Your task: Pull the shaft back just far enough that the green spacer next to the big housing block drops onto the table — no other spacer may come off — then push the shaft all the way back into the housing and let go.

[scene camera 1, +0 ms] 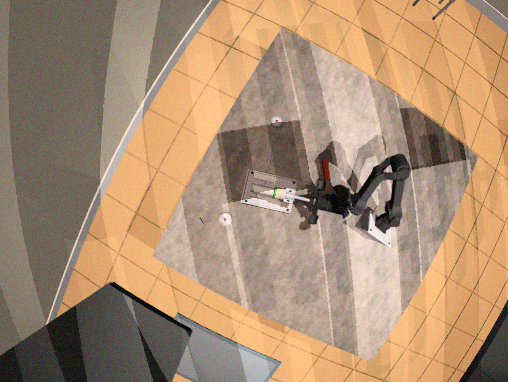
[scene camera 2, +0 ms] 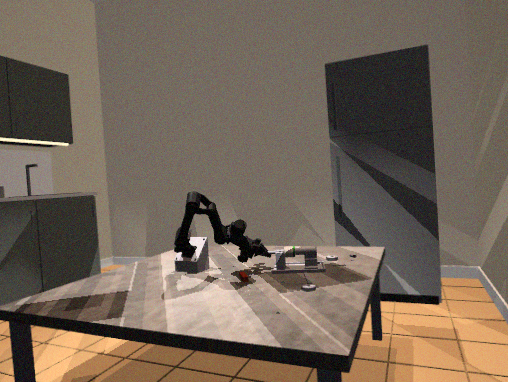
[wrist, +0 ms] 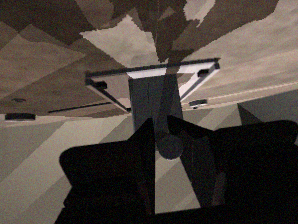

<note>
In view: the gripper (wrist: 159,121) and a housing block (scene camera 1: 258,190).
The housing block also shows in scene camera 2 (scene camera 2: 311,265).
</note>
